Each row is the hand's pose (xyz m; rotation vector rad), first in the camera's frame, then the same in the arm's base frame.
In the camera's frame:
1: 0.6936 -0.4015 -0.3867 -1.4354 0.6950 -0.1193
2: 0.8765 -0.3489 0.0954 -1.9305 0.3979 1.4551
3: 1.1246 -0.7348 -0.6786 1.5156 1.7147 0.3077
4: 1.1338 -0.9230 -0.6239 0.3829 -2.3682 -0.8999
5: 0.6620 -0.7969 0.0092 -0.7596 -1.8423 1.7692
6: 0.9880 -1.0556 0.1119 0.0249 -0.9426 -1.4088
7: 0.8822 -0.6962 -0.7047 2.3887 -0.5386 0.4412
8: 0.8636 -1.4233 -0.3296 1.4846 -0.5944 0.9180
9: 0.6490 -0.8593 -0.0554 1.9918 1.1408 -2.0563
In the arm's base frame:
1: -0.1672 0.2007 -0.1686 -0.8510 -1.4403 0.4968
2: -0.3924 -0.1274 0.1635 2.0739 2.2331 -0.5610
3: -0.0255 0.6940 0.1758 -0.4641 1.4044 1.9997
4: 0.1216 0.6661 0.3026 -2.7352 1.1914 0.1680
5: 0.1109 -0.1258 0.1921 -0.1798 1.7355 -0.5022
6: 0.1607 -0.0310 0.6072 1.7101 -0.9284 0.2308
7: 0.0601 0.5922 -0.0321 -1.5406 -0.9913 -1.9405
8: 0.6219 0.3159 0.4949 -1.1324 0.0900 -2.4124
9: 0.1834 -0.0717 0.1838 0.8863 1.7717 0.1925

